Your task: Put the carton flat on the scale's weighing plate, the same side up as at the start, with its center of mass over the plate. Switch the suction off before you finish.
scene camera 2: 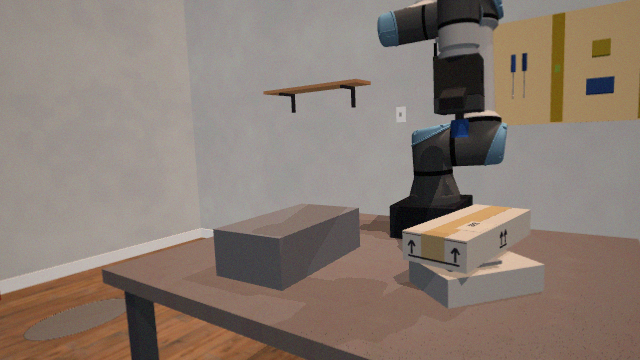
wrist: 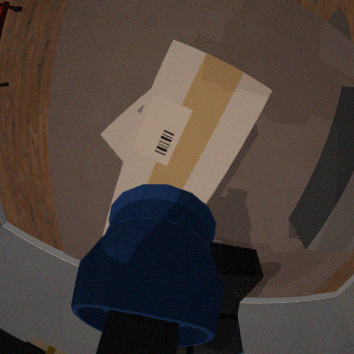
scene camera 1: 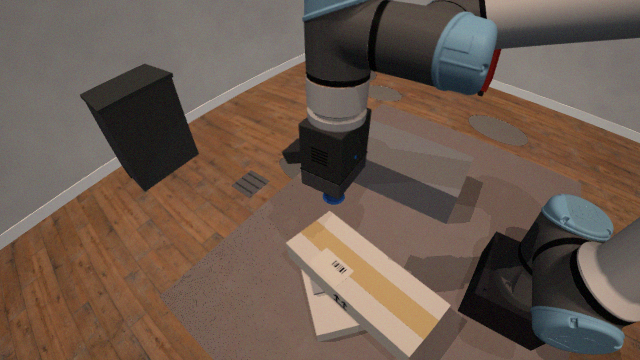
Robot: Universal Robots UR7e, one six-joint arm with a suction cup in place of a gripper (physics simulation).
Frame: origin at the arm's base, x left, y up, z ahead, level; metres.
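Seen in the pictures: hand, tool point: (scene camera 2: 459, 137) (wrist: 160, 231); arm's base, link origin: (scene camera 2: 434, 200) (scene camera 1: 525, 280).
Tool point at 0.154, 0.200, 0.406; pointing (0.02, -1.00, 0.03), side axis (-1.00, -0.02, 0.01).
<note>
Offsets run from my tool point to a thing's top centre, as dx, dy, dz. Level surfaces: height alone.
The carton {+0.010, -0.179, -0.077} (scene camera 1: 385, 295) (scene camera 2: 492, 225) (wrist: 220, 130) is a long pale box with a tan tape strip and a barcode label on top. It lies flat across the scale {+0.022, -0.238, -0.022} (scene camera 1: 325, 320) (scene camera 2: 500, 290) (wrist: 117, 132), a low light-grey box, turned at an angle to it, with its ends overhanging. The arrows on the carton's sides point up. The carton hides most of the weighing plate. My gripper, a blue suction cup (scene camera 1: 334, 198) (scene camera 2: 460, 128) (wrist: 162, 205), hangs well above the carton, apart from it, with nothing on it; it is open.
A large grey block {-0.420, -0.194, -0.017} (scene camera 1: 415, 170) (scene camera 2: 250, 257) (wrist: 325, 170) stands on the table {dy -0.308} (scene camera 1: 240, 280) (scene camera 2: 350, 310) (wrist: 100, 60), to one side of the scale. The arm's black base (scene camera 1: 500, 290) (scene camera 2: 400, 220) stands behind the carton in the second scene view. A dark cabinet (scene camera 1: 150, 135) stands by the wall.
</note>
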